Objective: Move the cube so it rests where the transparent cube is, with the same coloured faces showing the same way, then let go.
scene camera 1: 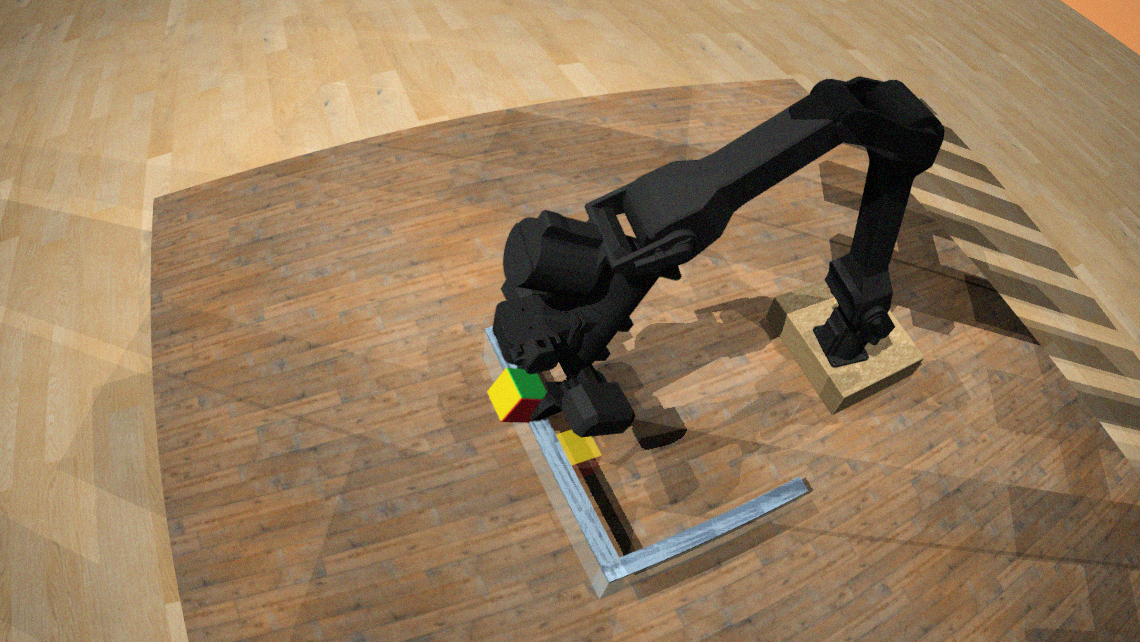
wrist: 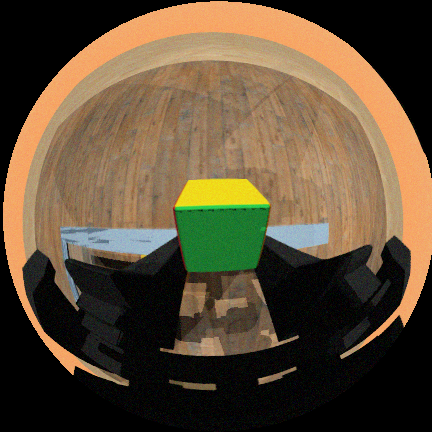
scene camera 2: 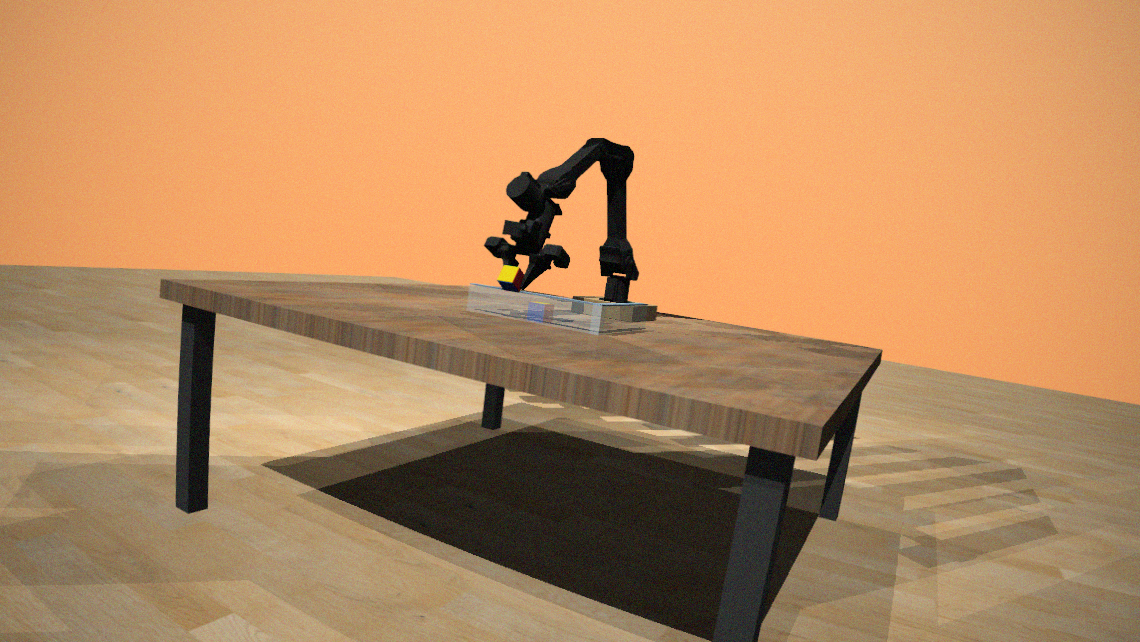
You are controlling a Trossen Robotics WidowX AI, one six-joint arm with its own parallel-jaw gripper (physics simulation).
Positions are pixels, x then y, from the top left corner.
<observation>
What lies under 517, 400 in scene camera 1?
A cube.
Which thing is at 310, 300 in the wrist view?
My gripper.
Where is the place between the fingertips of my gripper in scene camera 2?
At 513, 287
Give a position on a grey L-shaped rail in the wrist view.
At 77, 242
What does my gripper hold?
A cube.
</observation>
